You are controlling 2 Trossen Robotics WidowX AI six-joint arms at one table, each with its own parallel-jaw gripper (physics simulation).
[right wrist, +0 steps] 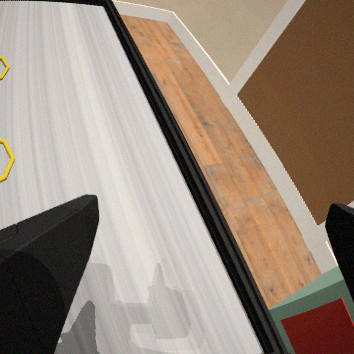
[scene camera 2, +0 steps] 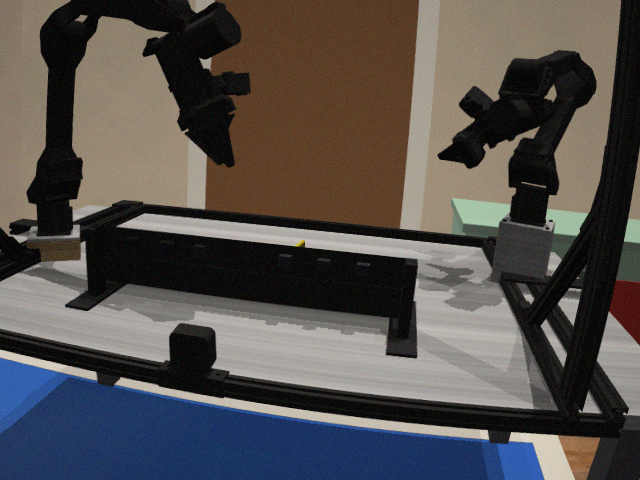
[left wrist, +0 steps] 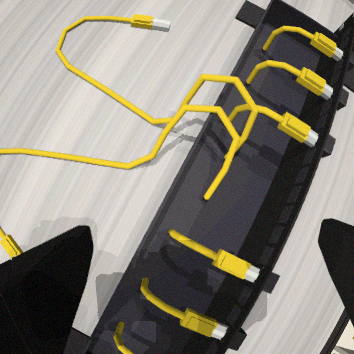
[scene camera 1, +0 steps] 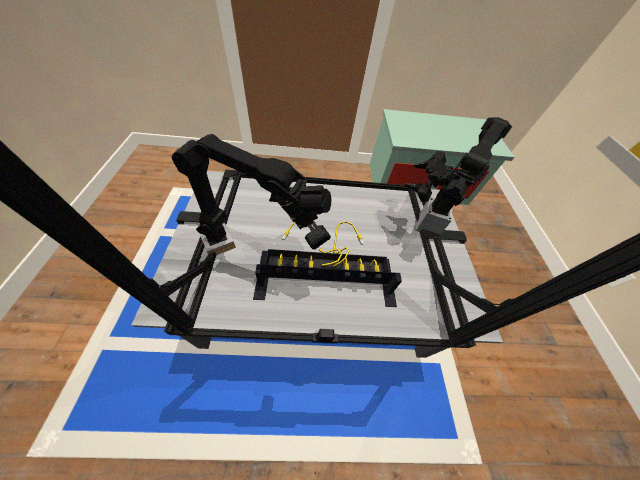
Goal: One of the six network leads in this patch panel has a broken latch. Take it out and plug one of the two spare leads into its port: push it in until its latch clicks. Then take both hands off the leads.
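Places are measured from the left arm's base along level axes (x right, y ahead, z up), in centimetres.
Pixels of known places: left gripper, between the fingertips: (scene camera 2: 226,165) (left wrist: 209,236); right gripper, between the fingertips: (right wrist: 219,212) (scene camera 2: 447,147) (scene camera 1: 409,175); left arm's base, origin of its link: (scene camera 2: 54,231) (scene camera 1: 216,236); right arm's base, origin of its link: (scene camera 2: 528,221) (scene camera 1: 440,208).
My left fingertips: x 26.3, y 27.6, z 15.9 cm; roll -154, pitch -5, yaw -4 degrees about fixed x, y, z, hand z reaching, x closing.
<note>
For each thing: its top centre in the pictures, then the offset to it from my left fingertips. "spot": a spot on its surface instead.
- black patch panel, centre of its top: (left wrist: 279,190) (scene camera 2: 247,237) (scene camera 1: 329,263) dz -9.4, dx +7.2, dy +1.7 cm
- spare lead's plug, a spot on its surface: (left wrist: 142,21) (scene camera 1: 359,237) spot: dz -19.3, dx -1.8, dy +23.7 cm
- spare plug, a spot on its surface: (left wrist: 10,246) (scene camera 1: 287,232) spot: dz -19.0, dx -17.7, dy -1.9 cm
The black patch panel (scene camera 1: 330,276) (scene camera 2: 248,279) (left wrist: 190,212) holds yellow leads, three on each side of a middle gap. I cannot tell which latch is broken. One spare lead's plug (scene camera 1: 361,240) (left wrist: 142,21) lies on the table behind the panel, at the right in scene camera 1. The other spare plug (scene camera 1: 283,236) (left wrist: 10,246) lies behind the panel's left part, beside a left finger in the left wrist view. My left gripper (scene camera 2: 227,161) (left wrist: 209,236) is open and empty, high above the panel area. My right gripper (scene camera 2: 443,156) (right wrist: 219,212) is open and empty, off to the right.
The spare cables cross behind the panel's middle and loop over its back edge; two yellow loops show at the left of the right wrist view. A black frame (scene camera 1: 361,339) (scene camera 2: 330,395) borders the table. A green cabinet (scene camera 1: 439,129) (scene camera 2: 485,214) stands beyond the right arm.
</note>
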